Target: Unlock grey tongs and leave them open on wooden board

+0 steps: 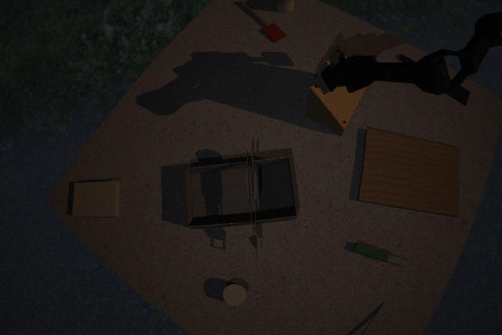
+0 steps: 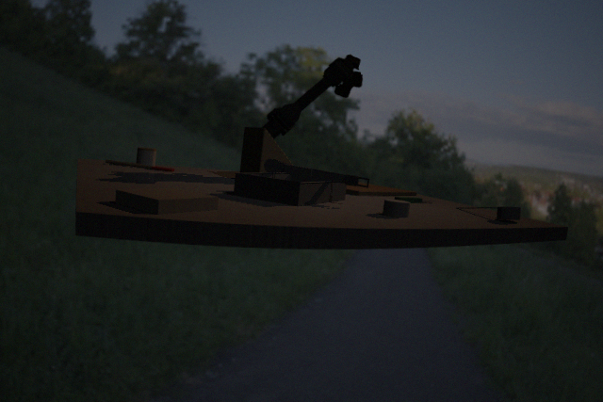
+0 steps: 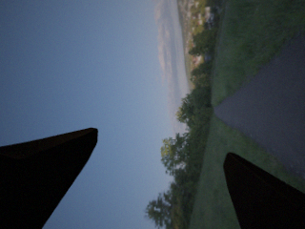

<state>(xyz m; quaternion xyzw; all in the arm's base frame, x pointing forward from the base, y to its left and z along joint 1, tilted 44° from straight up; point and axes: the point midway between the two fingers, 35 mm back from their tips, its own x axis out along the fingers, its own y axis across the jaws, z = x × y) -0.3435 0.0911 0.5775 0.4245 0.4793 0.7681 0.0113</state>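
Right now my gripper tip is 82 cm short of the roasting tin, 50 cm to the left of it and 44 cm above it. Also, from my gripper tip: red spatula (88 cm to the right, 46 cm below, 25 cm ahead); tan block (116 cm ahead, 87 cm to the right, 45 cm below); wooden board (46 cm below, 43 cm ahead, 11 cm to the right).
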